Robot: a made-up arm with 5 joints. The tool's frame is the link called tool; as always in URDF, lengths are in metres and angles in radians.
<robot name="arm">
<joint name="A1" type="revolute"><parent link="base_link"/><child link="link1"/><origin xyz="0 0 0.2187" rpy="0 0 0"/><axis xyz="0 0 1"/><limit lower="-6.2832" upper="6.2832" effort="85" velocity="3"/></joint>
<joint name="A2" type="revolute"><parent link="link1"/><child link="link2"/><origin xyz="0 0 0" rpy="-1.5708 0 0"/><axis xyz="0 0 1"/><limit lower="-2.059" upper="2.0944" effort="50" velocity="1.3"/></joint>
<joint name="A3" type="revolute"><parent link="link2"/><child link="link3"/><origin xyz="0.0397 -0.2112 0" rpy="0 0 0"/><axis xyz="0 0 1"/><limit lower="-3.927" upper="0.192" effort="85" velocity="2.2"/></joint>
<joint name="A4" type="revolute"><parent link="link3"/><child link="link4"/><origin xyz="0.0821 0.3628 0" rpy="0 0 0"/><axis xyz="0 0 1"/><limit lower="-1.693" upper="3.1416" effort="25" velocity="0.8"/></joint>
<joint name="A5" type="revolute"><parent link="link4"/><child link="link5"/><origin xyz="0.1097 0.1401 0" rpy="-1.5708 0 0"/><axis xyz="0 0 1"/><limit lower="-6.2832" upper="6.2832" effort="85" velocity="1.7"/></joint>
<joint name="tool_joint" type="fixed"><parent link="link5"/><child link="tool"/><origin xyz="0 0 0" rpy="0 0 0"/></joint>
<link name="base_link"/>
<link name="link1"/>
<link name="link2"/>
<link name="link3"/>
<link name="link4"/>
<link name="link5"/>
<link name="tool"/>
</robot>
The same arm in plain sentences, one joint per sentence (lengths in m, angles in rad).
The arm has five revolute joints in a row. What follows holds with every joint at zero, and every direction is one of the base frame's. Joint 1 lies 0.2187 m along +z from the base frame's origin and turns about +z, from -6.2832 to 6.2832 rad. Joint 2 lies at the same point as joint 1 and turns about +y, from -2.0590 to 2.0944 rad. Joint 3 lies 0.0397 m along +x and 0.2112 m along +z from joint 2 and turns about +y, from -3.9270 to 0.1920 rad. Joint 4 lies 0.0821 m along +x and 0.3628 m along -z from joint 3 and turns about +y, from -1.6930 to 3.1416 rad. Joint 5 lies 0.1097 m along +x and 0.1401 m along -z from joint 4 and turns about -z, from -6.2832 to 6.2832 rad. The tool frame, which is the frame that the pose is given for, lies at the same point as joint 5; its axes are the base frame's turned by roll 3.1416, pitch 0.0000 and yaw 0.0000 rad (as in URDF: about the fixed x, then y, then z).
